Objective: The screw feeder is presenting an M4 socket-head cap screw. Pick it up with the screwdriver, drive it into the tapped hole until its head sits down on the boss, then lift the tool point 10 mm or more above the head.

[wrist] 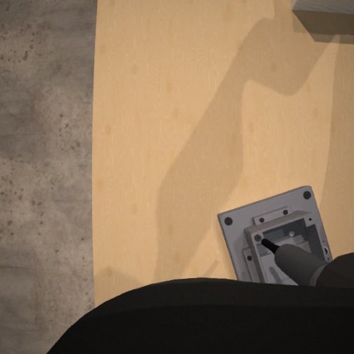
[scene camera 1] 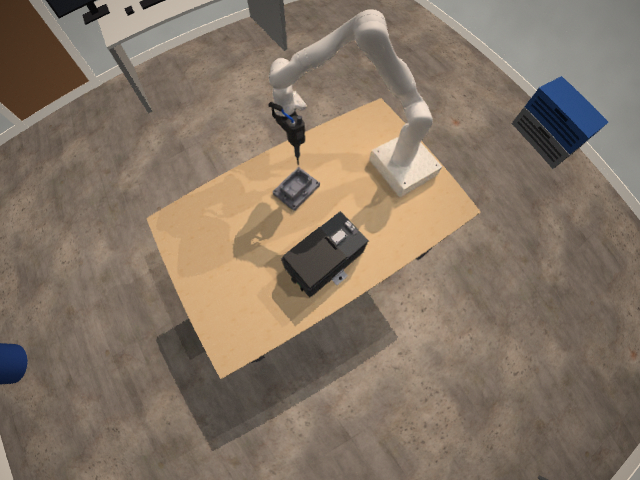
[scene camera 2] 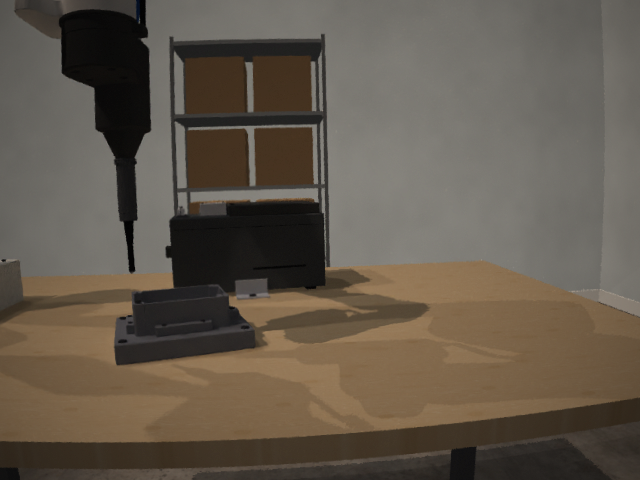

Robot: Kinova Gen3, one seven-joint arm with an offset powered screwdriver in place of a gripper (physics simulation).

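The screwdriver points down with its slim black bit above one corner of the grey housing. A gap shows between the bit's tip and the housing in the scene camera 2 view. No screw shows on the tip. A round, dark grey screw head sits in the housing's corner boss, beside the tip in the wrist view. Another corner boss shows a small dark hole. The black screw feeder stands apart from the housing on the table.
The arm's white base stands on the wooden table. A small pale bracket is by the feeder. A shelf rack with brown boxes stands behind. The table's edge shows left in the wrist view.
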